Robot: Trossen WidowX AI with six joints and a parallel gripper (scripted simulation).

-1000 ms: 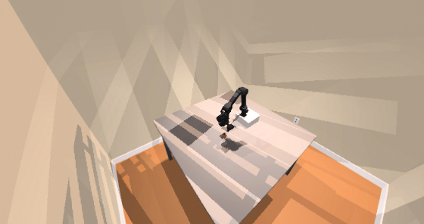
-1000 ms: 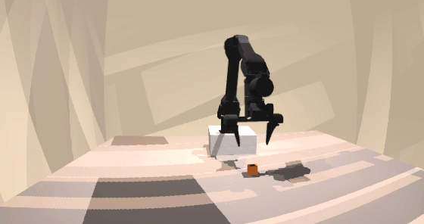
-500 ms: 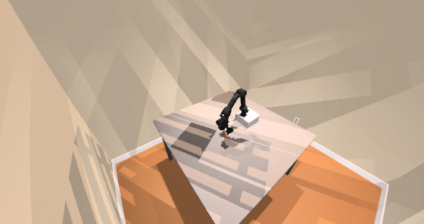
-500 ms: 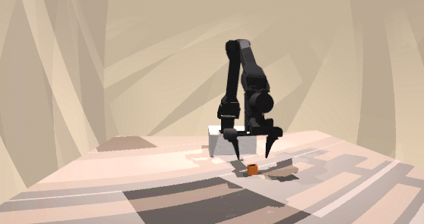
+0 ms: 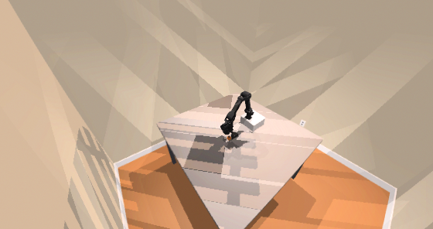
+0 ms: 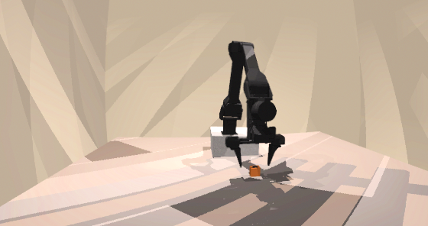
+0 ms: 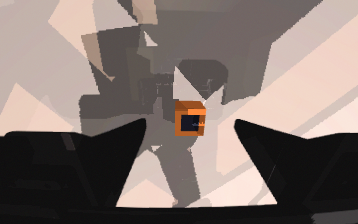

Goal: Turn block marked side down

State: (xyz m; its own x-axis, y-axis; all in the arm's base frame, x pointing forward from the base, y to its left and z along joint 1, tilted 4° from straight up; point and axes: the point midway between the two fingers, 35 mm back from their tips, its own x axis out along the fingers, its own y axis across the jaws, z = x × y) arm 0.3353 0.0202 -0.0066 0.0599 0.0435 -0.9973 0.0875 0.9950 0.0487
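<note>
Right now the orange block is 1 cm below my gripper tip.
</note>
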